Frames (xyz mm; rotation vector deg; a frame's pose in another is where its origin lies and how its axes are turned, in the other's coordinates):
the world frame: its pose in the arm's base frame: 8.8 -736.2 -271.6 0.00 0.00 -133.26
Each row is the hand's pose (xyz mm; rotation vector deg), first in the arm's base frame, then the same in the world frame.
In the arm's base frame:
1: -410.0 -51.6 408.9 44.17 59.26 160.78
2: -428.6 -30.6 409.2 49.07 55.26 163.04
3: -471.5 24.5 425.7 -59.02 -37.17 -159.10
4: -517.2 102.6 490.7 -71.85 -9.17 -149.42
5: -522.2 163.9 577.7 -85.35 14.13 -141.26
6: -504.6 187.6 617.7 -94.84 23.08 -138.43
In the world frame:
1: -211.6 -774.2 680.5 25.39 -44.09 -46.88
2: -214.1 -802.1 680.8 21.21 -45.43 -44.84
3: -224.8 -871.1 697.3 7.40 -47.62 -37.56
4: -250.4 -957.9 762.3 -14.40 -49.88 -29.12
5: -291.6 -1003.5 849.3 -34.14 -53.04 -26.89
6: -320.9 -1007.0 889.3 -42.74 -56.62 -29.41

